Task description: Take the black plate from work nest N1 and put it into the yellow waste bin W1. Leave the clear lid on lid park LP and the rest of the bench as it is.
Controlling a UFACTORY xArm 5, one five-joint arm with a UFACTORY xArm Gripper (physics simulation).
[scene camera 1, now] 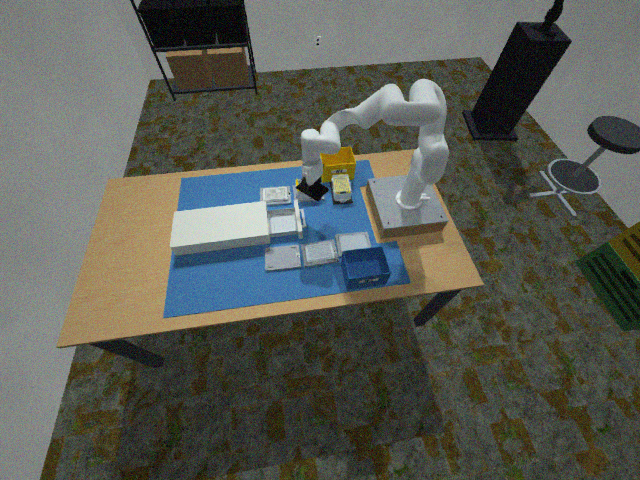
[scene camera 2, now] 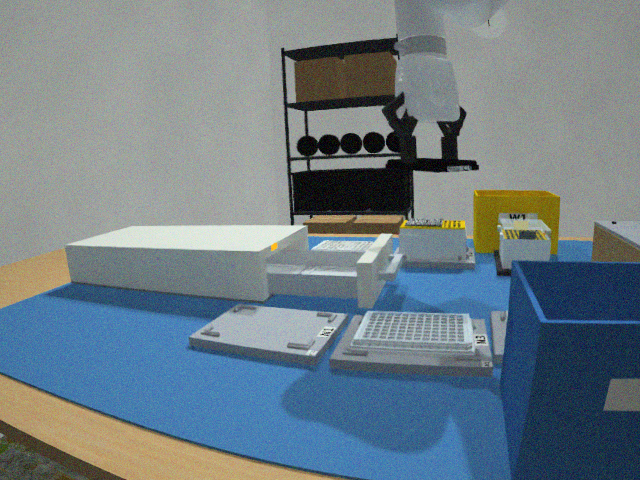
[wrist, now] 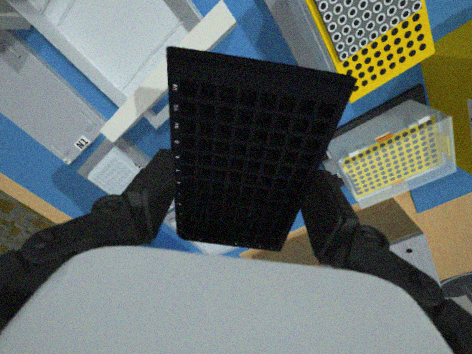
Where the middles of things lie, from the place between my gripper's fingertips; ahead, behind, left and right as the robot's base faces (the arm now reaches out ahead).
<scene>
I see the black plate (scene camera 2: 422,164) right at my hand. From my hand the other things lie so: nest N3 (scene camera 2: 440,366): 40 mm behind, 240 mm to the left, 190 mm below; then white plate (scene camera 2: 390,333): 40 mm behind, 240 mm to the left, 180 mm below; then drawer (scene camera 2: 357,275): 180 mm ahead, 80 mm to the left, 160 mm below.
</scene>
